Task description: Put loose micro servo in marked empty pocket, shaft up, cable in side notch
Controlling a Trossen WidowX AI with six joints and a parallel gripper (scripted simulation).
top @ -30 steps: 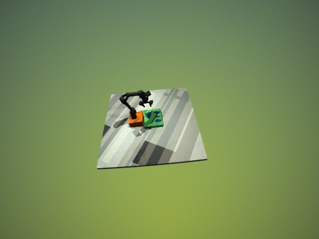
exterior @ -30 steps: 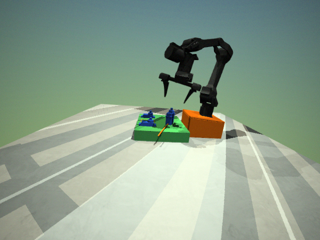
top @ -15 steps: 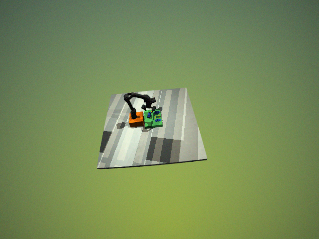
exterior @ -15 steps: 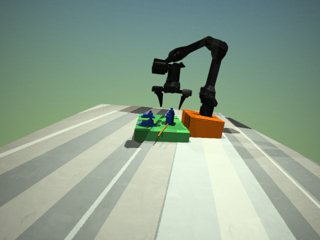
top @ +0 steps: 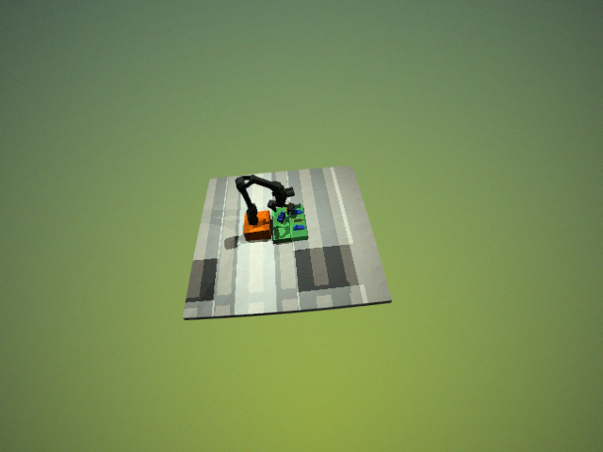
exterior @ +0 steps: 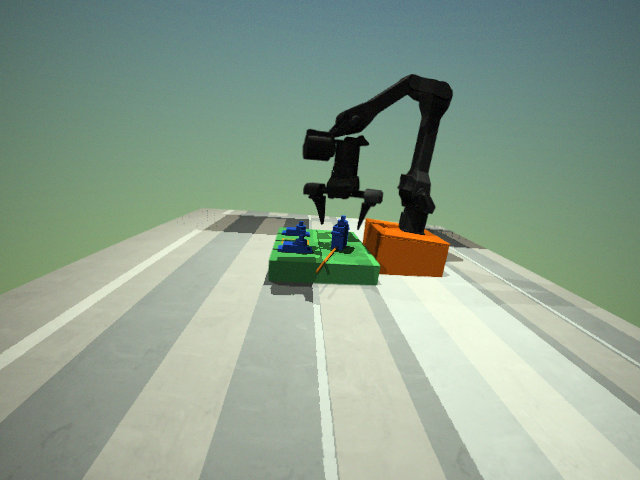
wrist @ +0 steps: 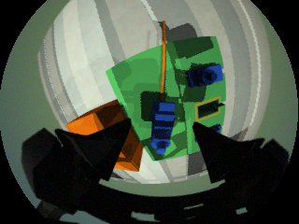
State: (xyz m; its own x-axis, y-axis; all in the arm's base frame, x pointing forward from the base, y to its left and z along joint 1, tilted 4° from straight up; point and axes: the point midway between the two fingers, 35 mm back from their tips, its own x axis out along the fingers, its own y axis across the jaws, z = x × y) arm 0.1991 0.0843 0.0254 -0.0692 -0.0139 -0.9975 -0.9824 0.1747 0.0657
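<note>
My gripper tip is 80 mm above the green deck, 40 mm to the left of it and 10 mm short of it.
</note>
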